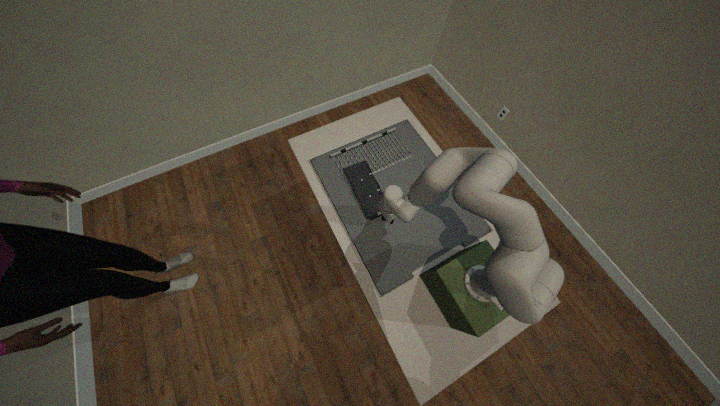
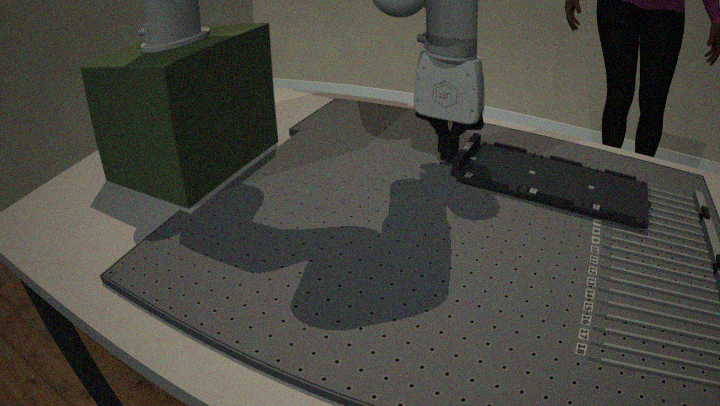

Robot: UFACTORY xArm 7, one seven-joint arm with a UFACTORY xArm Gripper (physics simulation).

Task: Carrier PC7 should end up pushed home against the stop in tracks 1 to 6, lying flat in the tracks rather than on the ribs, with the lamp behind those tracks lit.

Labels:
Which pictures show the dark carrier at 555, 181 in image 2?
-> Image 1 and image 2: all of them.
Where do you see a dark carrier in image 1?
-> At 368, 192

